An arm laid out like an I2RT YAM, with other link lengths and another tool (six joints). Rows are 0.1 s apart.
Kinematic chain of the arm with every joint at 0, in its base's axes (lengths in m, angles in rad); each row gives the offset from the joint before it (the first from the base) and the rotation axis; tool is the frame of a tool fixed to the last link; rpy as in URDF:
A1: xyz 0 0 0.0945 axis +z
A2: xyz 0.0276 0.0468 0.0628 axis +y
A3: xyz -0.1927 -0.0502 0 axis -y
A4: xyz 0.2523 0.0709 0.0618 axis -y
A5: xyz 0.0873 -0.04 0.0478 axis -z
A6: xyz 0.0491 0 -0.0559 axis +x
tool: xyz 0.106 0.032 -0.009 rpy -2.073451 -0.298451 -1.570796
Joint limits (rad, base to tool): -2.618..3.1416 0..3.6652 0..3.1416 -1.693..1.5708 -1.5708..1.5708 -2.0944..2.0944
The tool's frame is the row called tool.
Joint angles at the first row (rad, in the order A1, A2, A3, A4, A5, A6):
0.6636 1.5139 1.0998 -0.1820 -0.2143 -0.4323
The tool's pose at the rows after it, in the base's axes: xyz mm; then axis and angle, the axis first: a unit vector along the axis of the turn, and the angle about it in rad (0 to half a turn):
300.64, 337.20, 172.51, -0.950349, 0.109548, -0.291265, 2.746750
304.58, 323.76, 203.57, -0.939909, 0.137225, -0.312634, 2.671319
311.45, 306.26, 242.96, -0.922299, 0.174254, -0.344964, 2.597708
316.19, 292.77, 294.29, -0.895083, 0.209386, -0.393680, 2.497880
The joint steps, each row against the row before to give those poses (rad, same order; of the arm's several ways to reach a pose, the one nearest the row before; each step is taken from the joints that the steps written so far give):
-0.0178 -0.1111 -0.0890 0.0813 -0.0184 0.0227
-0.0383 -0.1128 -0.0524 0.0348 -0.0193 0.0423
-0.0438 -0.1156 -0.0300 0.0266 0.0025 0.0467
-0.0282 -0.0996 -0.0065 0.0623 0.0204 0.0511

